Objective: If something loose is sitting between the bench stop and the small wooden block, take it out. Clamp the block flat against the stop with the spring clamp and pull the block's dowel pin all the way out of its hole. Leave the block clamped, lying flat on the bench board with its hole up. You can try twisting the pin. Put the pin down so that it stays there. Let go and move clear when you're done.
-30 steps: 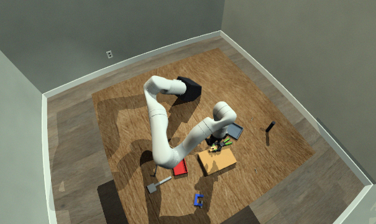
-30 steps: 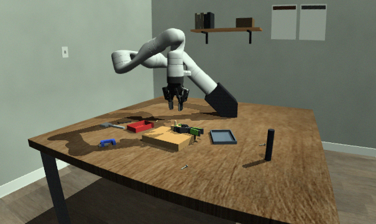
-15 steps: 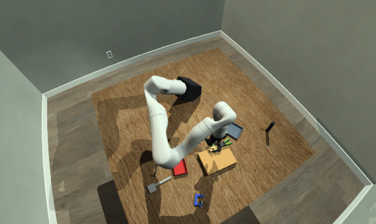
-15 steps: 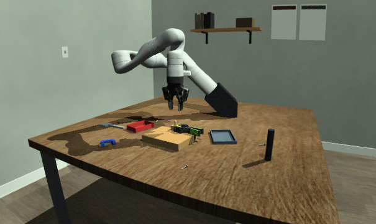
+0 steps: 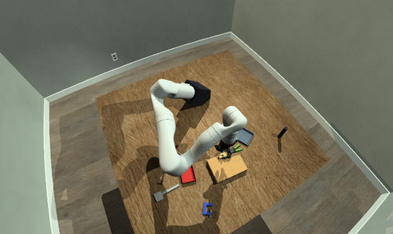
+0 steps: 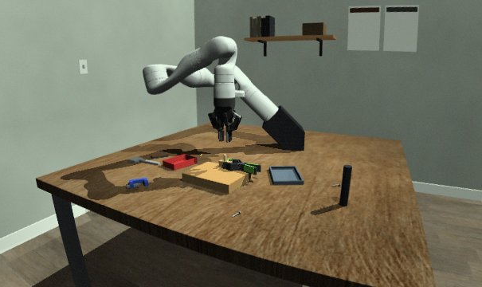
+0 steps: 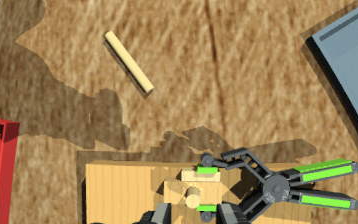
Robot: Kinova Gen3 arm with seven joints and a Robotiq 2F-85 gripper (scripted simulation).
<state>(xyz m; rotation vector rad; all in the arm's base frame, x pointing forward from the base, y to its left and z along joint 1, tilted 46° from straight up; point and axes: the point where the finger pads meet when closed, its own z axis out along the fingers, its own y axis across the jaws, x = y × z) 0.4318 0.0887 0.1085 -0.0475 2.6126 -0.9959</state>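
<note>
Now: the dowel pin 90 mm below my hand. Also, from my hand: thin pale stick (140 mm below, 120 mm behind, 50 mm to the right); small wooden block (110 mm below); tan bench board (120 mm below, 60 mm ahead).
</note>
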